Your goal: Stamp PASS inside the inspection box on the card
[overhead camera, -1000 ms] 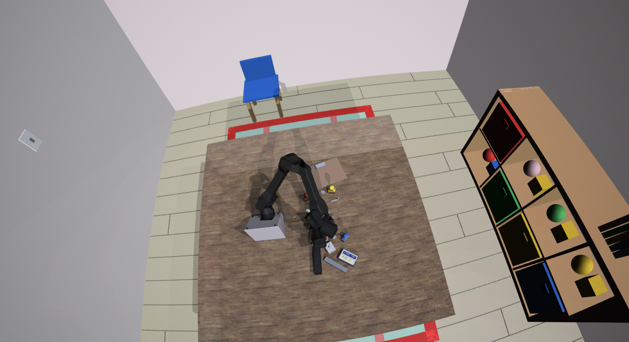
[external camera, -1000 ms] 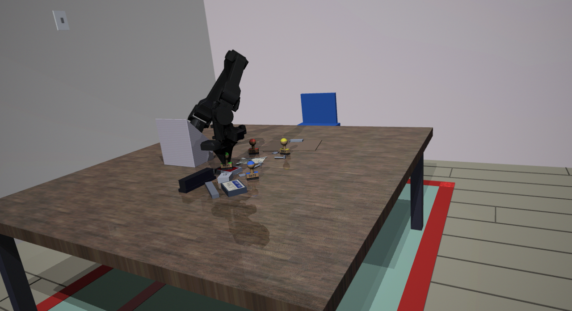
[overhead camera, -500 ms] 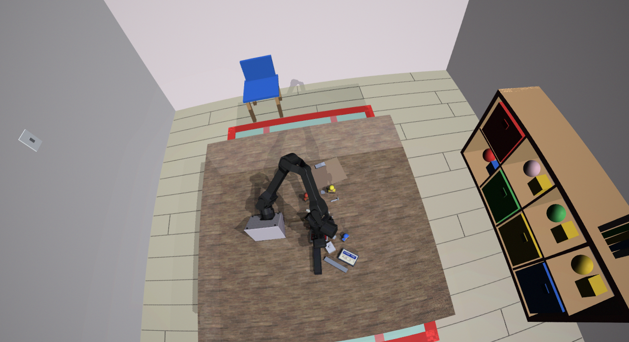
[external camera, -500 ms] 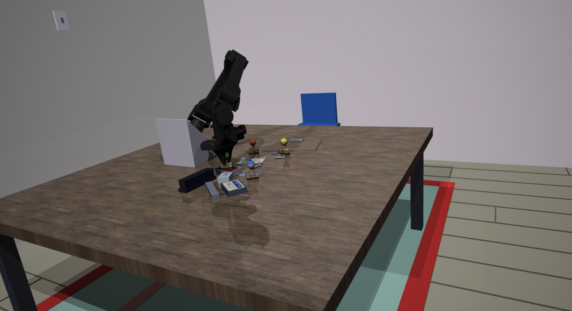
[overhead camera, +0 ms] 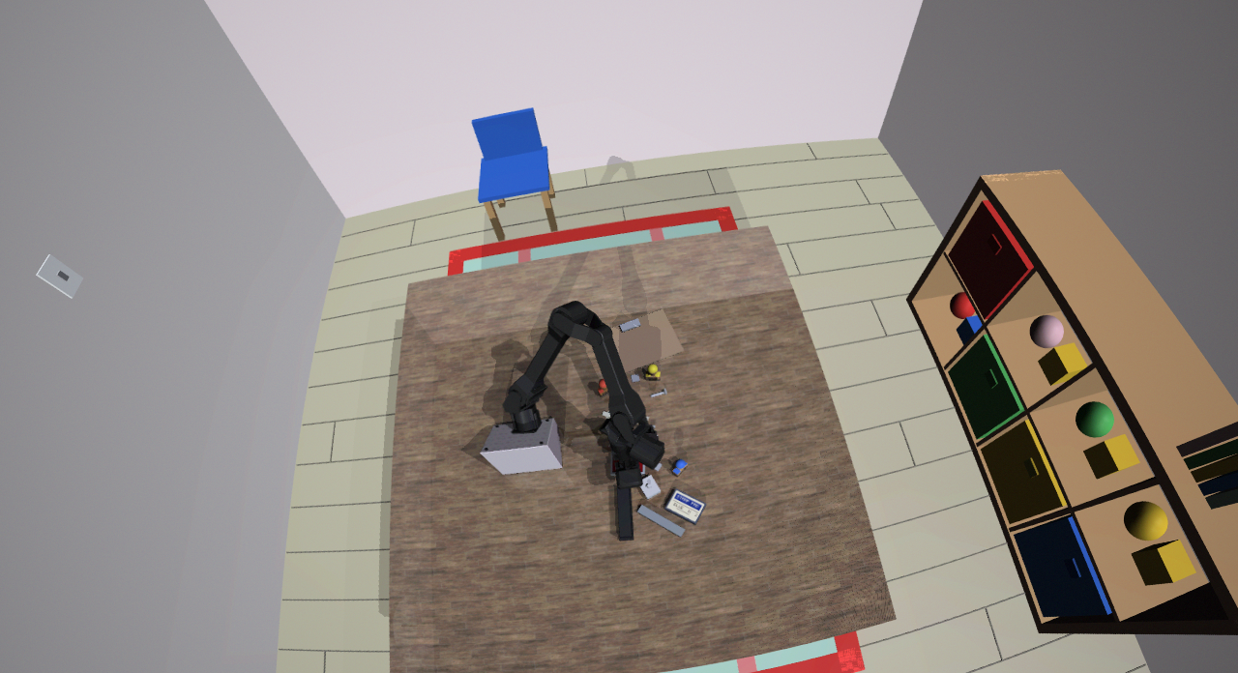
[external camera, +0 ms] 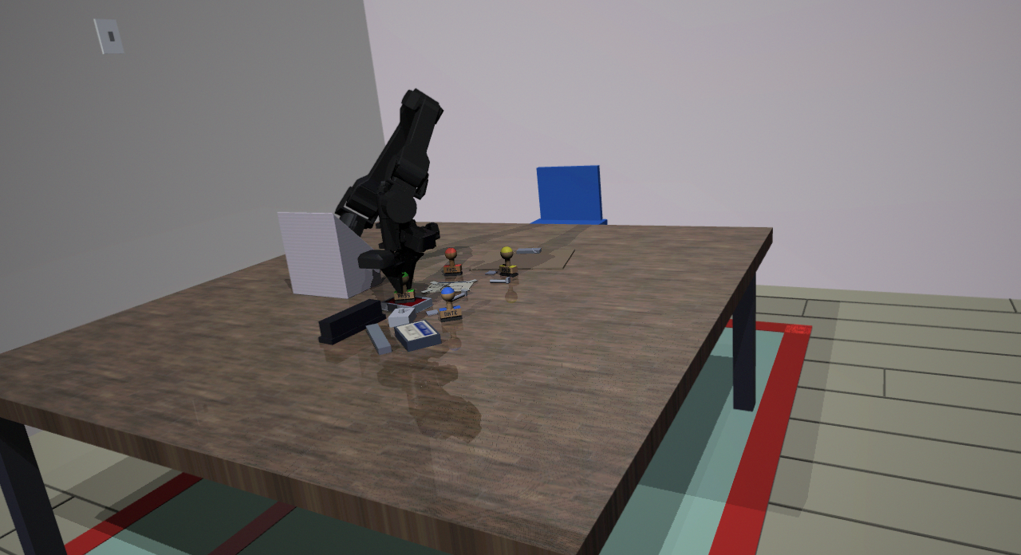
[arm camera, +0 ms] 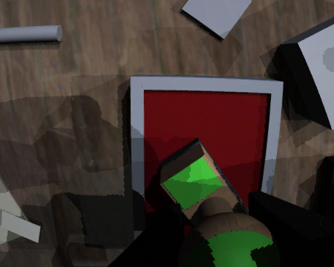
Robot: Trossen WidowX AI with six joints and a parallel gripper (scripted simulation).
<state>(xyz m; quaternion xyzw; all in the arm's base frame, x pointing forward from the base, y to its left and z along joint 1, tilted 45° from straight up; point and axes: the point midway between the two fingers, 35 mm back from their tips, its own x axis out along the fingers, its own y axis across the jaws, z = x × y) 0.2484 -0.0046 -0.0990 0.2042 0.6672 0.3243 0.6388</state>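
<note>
The red ink pad lies 30 mm below my gripper tip. Round my gripper tip: small grey block (70 mm to the right, 50 mm ahead, 20 mm below); green-knobbed PASS stamp (right at my gripper tip); black bar (130 mm to the right, 20 mm below, 10 mm behind).
</note>
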